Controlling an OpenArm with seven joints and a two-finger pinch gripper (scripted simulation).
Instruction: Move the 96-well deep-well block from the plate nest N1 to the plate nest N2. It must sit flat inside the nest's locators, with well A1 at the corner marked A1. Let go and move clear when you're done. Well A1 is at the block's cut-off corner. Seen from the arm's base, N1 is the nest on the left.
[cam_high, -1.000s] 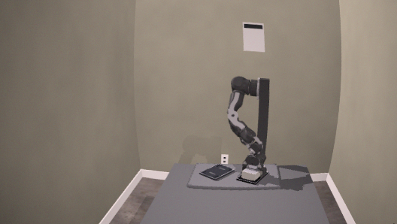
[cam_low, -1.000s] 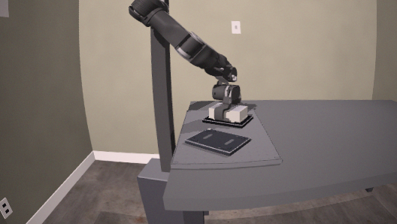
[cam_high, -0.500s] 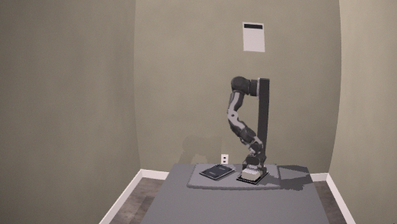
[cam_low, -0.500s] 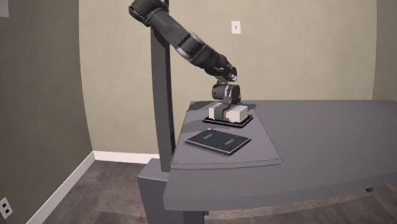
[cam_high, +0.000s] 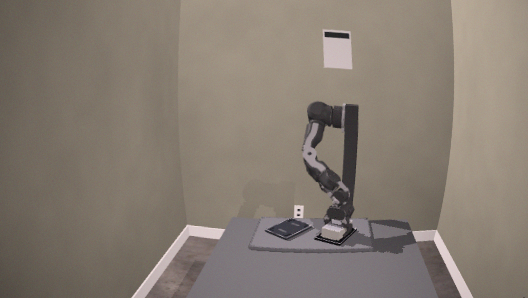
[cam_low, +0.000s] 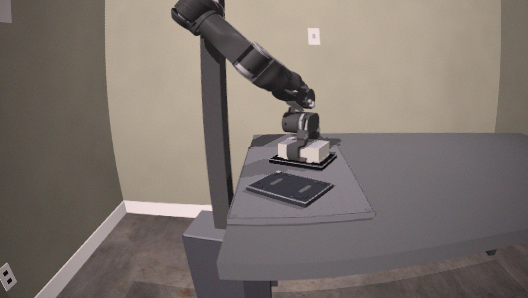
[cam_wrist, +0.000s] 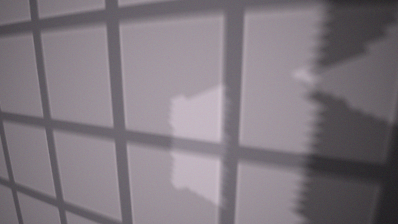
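The plate nest N1 lies 10 mm below my hand. The rest, counted from my hand: A1 mark (60 mm behind, 130 mm to the right, 10 mm below); white deep-well block (20 mm above); plate nest N2 (20 mm behind, 210 mm to the right, 10 mm below).
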